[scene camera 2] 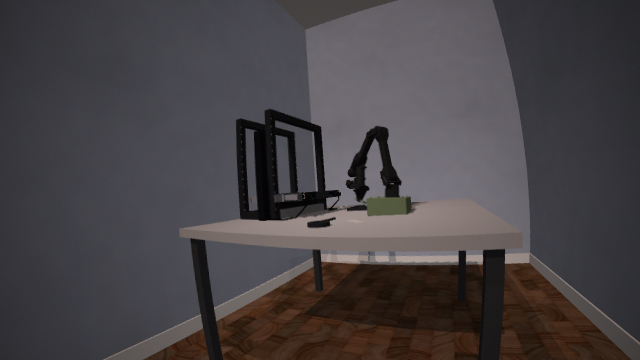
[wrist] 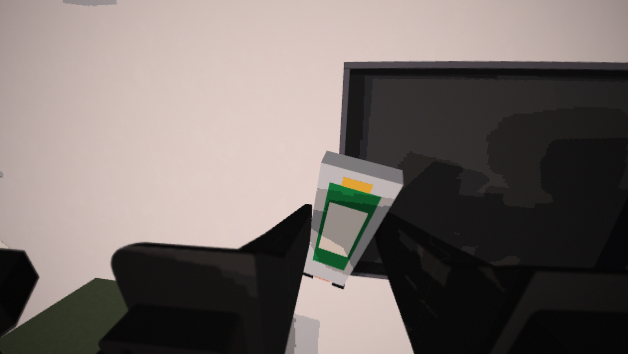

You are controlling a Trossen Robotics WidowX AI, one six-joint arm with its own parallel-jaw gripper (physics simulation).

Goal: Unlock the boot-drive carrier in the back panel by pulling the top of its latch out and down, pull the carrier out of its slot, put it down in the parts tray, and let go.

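Seen in the pictures: gripper, fingertip midpoint: (scene camera 2: 359,201) (wrist: 342,213); arm's base, origin of the base link: (scene camera 2: 392,197).
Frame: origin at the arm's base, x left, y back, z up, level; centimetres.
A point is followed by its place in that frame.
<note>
The boot-drive carrier (wrist: 342,231) {x -12.7, y -24.9, z -1.5 cm} is a light grey block with a green board, a pale label and a yellow patch. My gripper (scene camera 2: 359,198) {x -12.6, y -25.5, z -2.4 cm} (wrist: 342,213) {x -12.6, y -25.5, z -2.4 cm} is shut on its sides and holds it tilted. A dark shallow tray with a raised rim (scene camera 2: 356,208) {x -12.0, y -27.6, z -6.4 cm} (wrist: 450,65) {x -17.5, y -34.4, z -5.8 cm} lies on the table. In the wrist view the carrier overlaps the tray's left edge; in the scene view the fingertips are above the tray. The back panel (scene camera 2: 320,195) {x 5.9, y -41.2, z 3.2 cm} is in the rack at the left, and its slot and latch are too small to make out.
A green box (scene camera 2: 387,206) {x 13.7, y 1.8, z -3.6 cm} (wrist: 70,317) {x 11.2, y -8.9, z -3.0 cm} stands on the table (scene camera 2: 440,225) {x 44.8, y 30.7, z -7.7 cm}, close to the tray. The black rack (scene camera 2: 271,160) {x 32.2, y -52.9, z 23.7 cm} stands at the left with cables hanging from its unit. A dark round item with a short handle (scene camera 2: 319,224) {x 50.0, y -12.2, z -6.5 cm} lies near the front edge.
</note>
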